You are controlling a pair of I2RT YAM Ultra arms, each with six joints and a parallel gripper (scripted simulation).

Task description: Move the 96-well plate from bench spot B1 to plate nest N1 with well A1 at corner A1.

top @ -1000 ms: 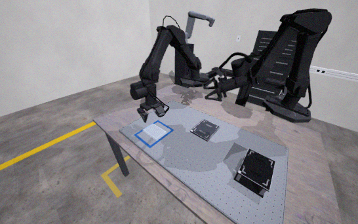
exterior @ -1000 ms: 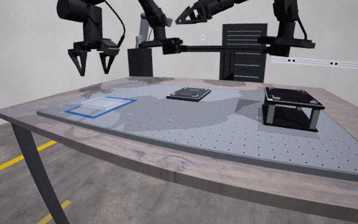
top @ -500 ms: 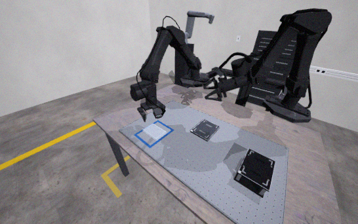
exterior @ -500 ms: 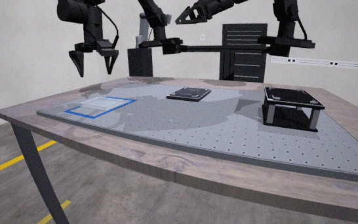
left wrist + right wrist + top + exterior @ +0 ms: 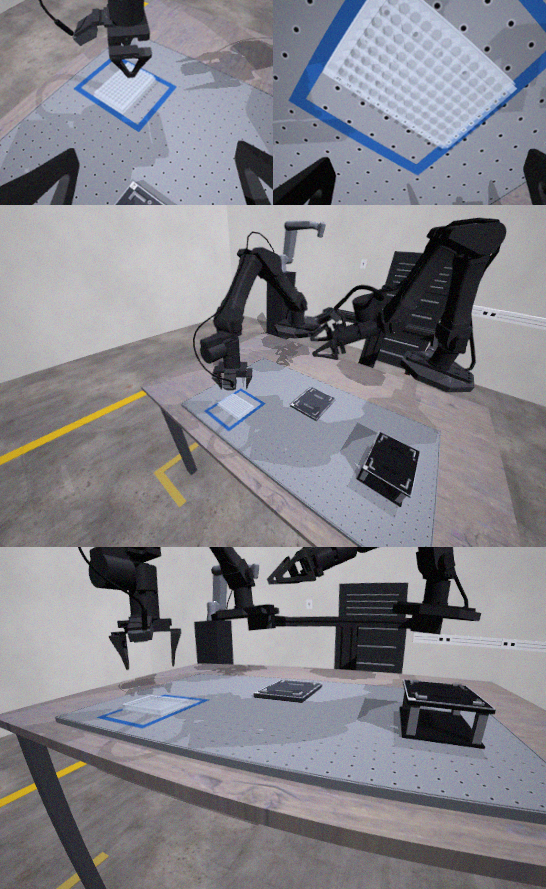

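Right now the white 96-well plate is 9 cm below my right hand, 1 cm to the left of it and 1 cm ahead of it.
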